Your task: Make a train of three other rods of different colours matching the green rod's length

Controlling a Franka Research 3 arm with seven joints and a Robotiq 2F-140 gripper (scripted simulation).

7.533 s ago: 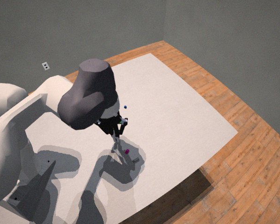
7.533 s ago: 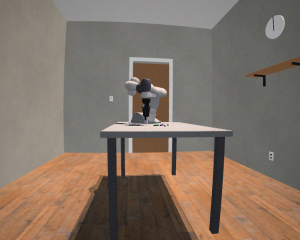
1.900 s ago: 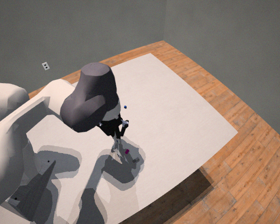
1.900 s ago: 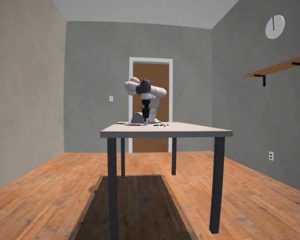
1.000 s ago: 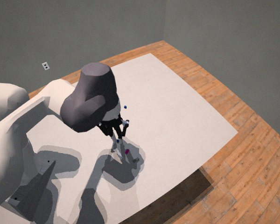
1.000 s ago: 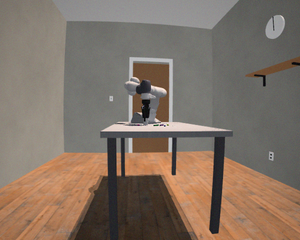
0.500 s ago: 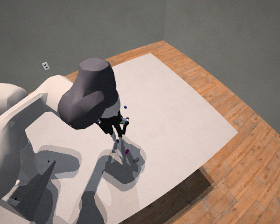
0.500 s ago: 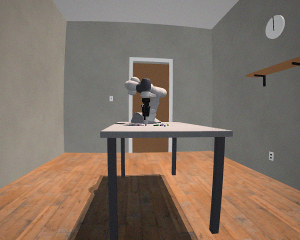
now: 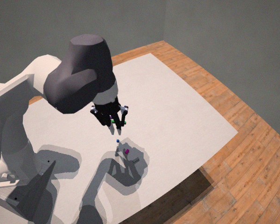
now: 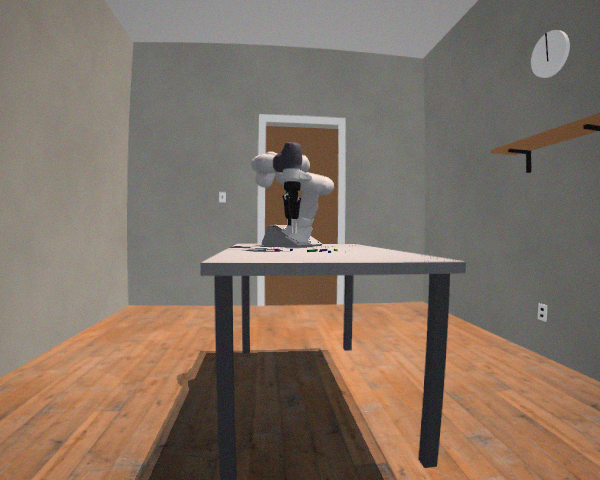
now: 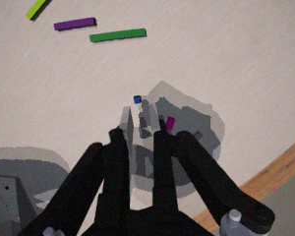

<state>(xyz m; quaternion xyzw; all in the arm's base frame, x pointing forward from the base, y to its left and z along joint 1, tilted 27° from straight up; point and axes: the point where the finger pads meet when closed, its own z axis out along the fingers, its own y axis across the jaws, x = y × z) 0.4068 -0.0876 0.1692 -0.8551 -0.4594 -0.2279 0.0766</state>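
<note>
My gripper is now 1 cm short of the magenta rod, 7 cm to the left of it and 11 cm above it. Round my hand: green rod 3 cm ahead, 9 cm to the left, 11 cm below; grey rod 3 cm ahead, 12 cm to the right, 11 cm below; purple rod 1 cm behind, 15 cm to the left, 11 cm below.
</note>
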